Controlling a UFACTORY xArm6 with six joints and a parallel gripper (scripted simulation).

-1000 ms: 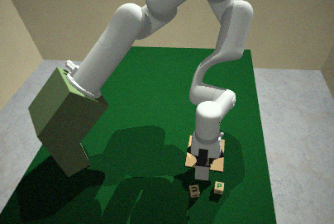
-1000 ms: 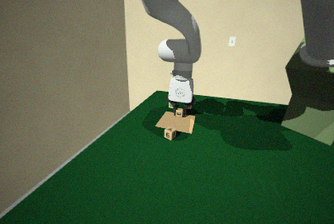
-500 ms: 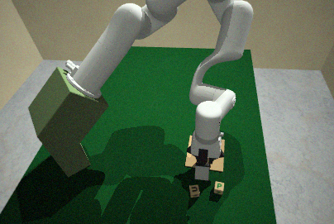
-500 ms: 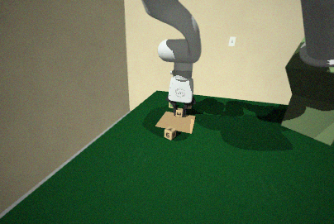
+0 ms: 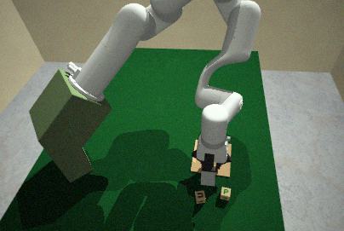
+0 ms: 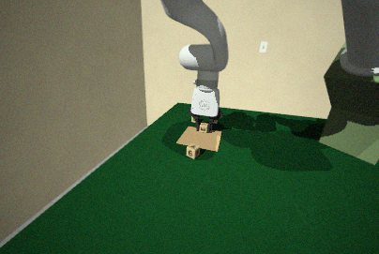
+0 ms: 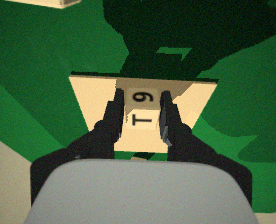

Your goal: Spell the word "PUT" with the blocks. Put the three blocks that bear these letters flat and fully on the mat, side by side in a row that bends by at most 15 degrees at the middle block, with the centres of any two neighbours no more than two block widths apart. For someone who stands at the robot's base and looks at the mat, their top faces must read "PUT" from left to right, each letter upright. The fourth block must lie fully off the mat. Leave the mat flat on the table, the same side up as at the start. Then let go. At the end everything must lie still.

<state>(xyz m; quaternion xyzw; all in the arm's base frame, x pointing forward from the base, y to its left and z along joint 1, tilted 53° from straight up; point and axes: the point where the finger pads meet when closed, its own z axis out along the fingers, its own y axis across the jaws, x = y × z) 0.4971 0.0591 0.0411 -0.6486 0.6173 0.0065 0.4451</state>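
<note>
The mat is 1 cm behind my hand, 5 cm to the left of it and 2 cm below it. Also, from my hand: P block: 8 cm ahead, 7 cm to the right, 1 cm below.
</note>
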